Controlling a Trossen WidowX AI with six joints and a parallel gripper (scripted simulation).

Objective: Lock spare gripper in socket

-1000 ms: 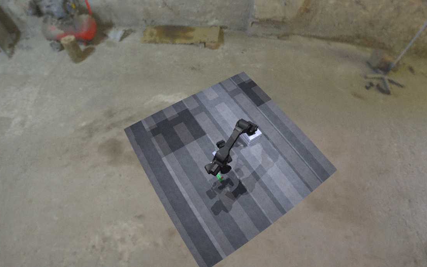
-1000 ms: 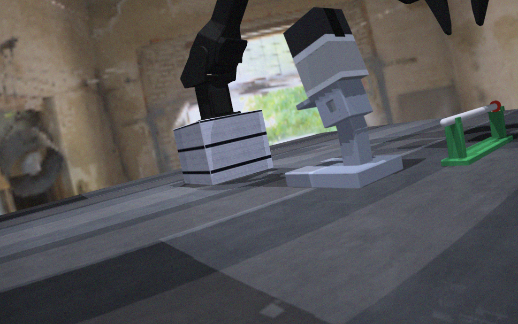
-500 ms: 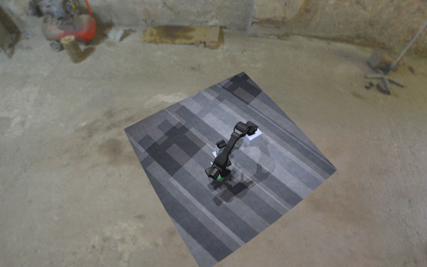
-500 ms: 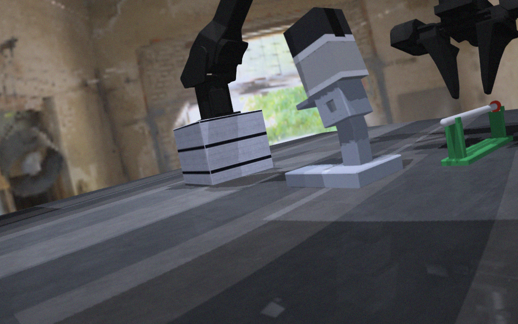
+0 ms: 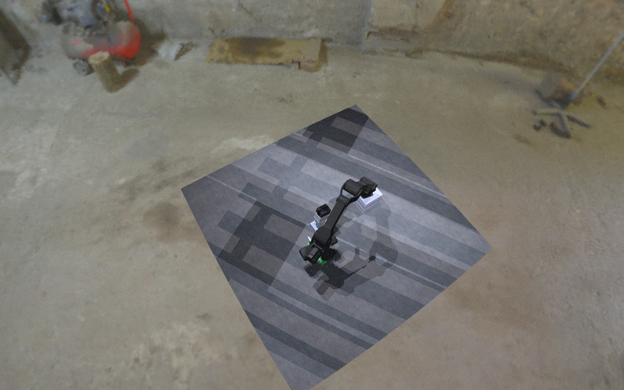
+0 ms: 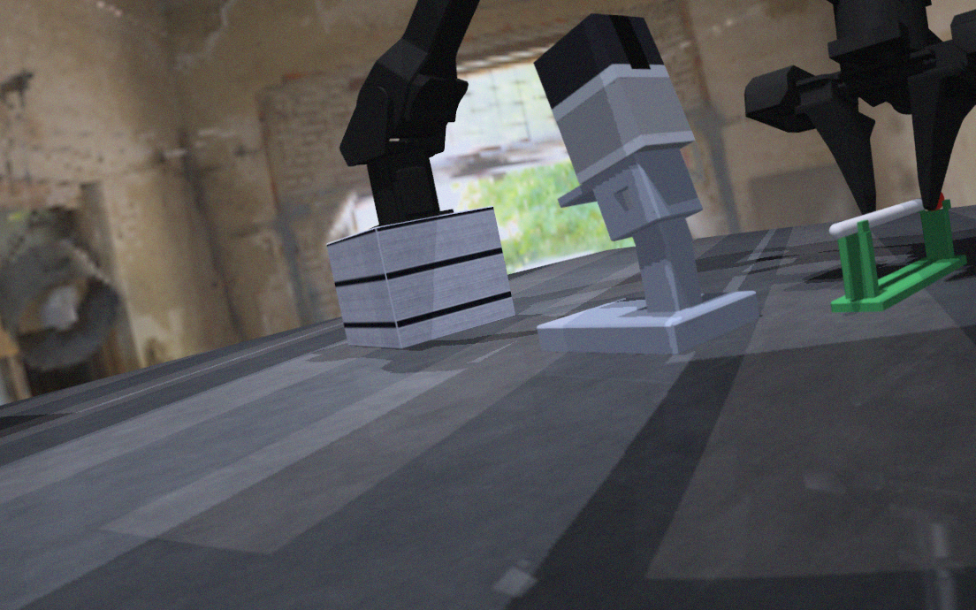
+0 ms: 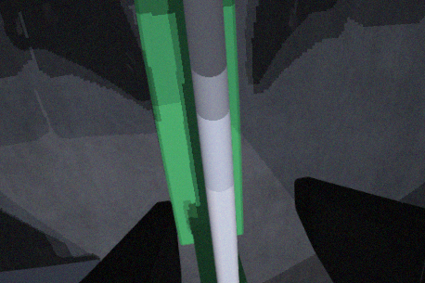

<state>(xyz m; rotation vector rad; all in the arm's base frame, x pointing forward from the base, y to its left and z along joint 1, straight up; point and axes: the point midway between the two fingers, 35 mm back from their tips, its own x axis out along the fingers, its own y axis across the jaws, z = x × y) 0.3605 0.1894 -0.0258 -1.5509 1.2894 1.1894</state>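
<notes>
Now: the cradle 10 mm behind my gripper tip, 10 mm to the left of it and 20 mm below it. The rest, counted from my gripper tip: grey mount: 90 mm behind, 130 mm to the right, 10 mm above; spare gripper: 80 mm behind, 130 mm to the right, 80 mm above.
</notes>
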